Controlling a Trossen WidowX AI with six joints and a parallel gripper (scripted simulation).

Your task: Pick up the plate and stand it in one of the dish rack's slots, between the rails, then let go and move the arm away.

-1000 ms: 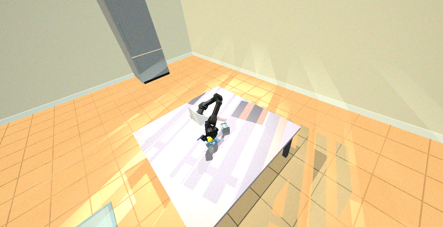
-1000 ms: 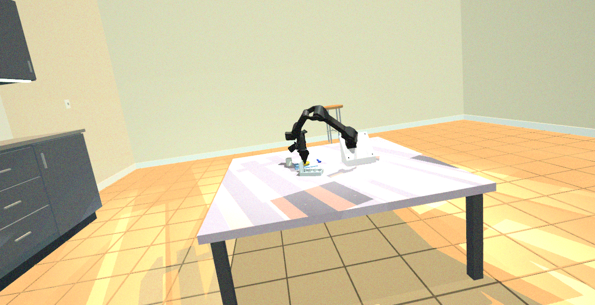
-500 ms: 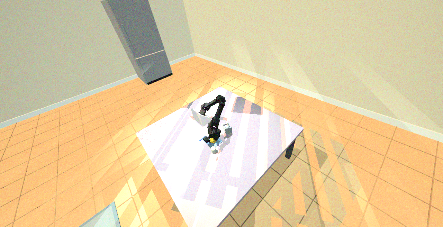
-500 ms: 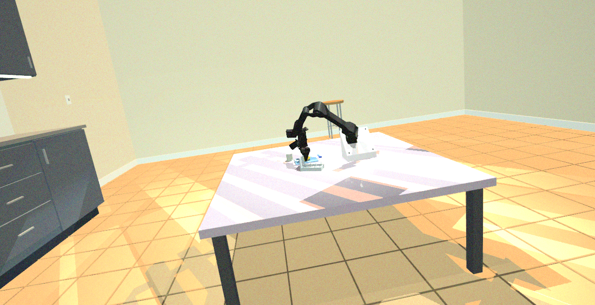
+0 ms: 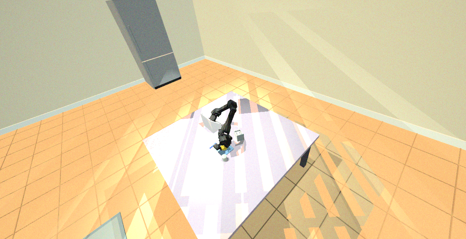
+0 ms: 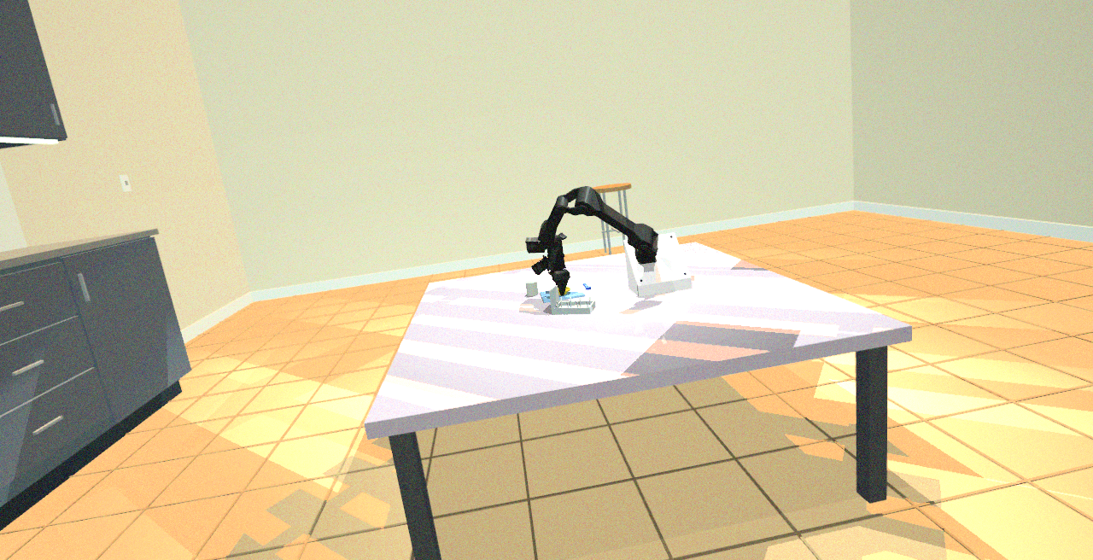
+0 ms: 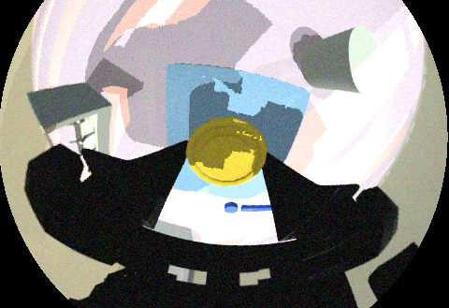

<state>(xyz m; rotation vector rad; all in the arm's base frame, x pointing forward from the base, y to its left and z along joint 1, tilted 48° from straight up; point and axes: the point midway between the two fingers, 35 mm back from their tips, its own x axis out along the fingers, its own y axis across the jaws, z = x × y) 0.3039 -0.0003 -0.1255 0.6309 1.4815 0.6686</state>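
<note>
The light blue mat lies 1 cm below my gripper tip. From my gripper tip the other things lie so: yellow plate (1 cm above); then dish rack (21 cm to the left, 2 cm behind, 1 cm above); then pale cup (10 cm ahead, 7 cm to the right, 2 cm above).
</note>
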